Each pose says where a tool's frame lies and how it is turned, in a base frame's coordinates. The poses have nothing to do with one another.
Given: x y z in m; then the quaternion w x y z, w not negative.
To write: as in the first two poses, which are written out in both.
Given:
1: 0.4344, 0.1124, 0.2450, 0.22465, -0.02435, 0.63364, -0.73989
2: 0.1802, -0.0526, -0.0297, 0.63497, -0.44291, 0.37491, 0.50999
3: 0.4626, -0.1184, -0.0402, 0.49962, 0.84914, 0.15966, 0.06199
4: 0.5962, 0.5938, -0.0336, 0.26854, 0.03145, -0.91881, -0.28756
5: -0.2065, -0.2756, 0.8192, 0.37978, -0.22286, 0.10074, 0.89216
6: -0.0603, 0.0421, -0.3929, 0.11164, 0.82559, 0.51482, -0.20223
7: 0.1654, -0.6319, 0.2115, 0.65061, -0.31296, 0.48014, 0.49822
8: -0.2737, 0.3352, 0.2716, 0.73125, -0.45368, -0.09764, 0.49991
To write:
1: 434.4, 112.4, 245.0, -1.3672, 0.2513, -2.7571
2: 180.2, -52.6, -29.7, -0.5039, 1.1887, 1.0088
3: 462.6, -118.4, -40.2, 2.0872, 0.0543, 0.3401
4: 596.2, 593.8, -33.6, 2.4731, -0.4954, -2.8980
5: -206.5, -275.6, 819.2, 0.0119, 0.4940, 2.3397
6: -60.3, 42.1, -392.9, -3.1149, 0.4655, 1.1215
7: 165.4, -631.9, 211.5, 0.2047, 1.2129, 1.4492
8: -273.7, 335.2, 271.6, -0.9286, 0.3160, 1.0400
